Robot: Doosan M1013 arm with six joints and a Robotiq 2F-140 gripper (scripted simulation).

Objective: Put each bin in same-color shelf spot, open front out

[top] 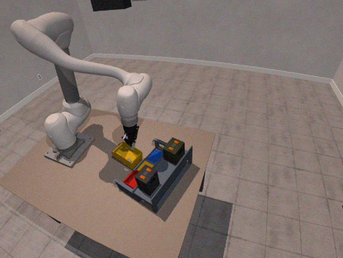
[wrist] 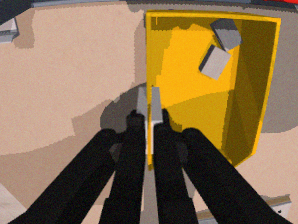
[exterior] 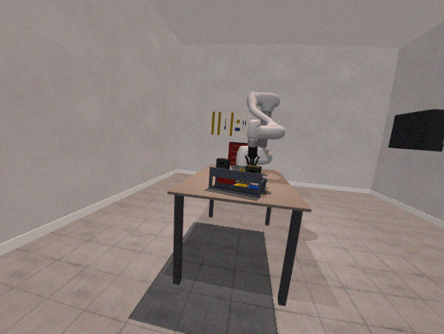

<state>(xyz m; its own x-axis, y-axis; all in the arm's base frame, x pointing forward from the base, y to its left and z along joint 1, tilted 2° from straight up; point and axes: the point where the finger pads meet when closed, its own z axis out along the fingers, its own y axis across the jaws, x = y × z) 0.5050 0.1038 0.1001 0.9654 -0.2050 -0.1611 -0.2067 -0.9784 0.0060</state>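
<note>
Now: hand 2 cm past the yellow bin, 5 cm to the left of it and 4 cm above it. From my hand the other things lie so: red bin: 13 cm ahead, 19 cm to the right, 7 cm below; then grey shelf: 26 cm ahead, 10 cm to the right, 1 cm below.
</note>
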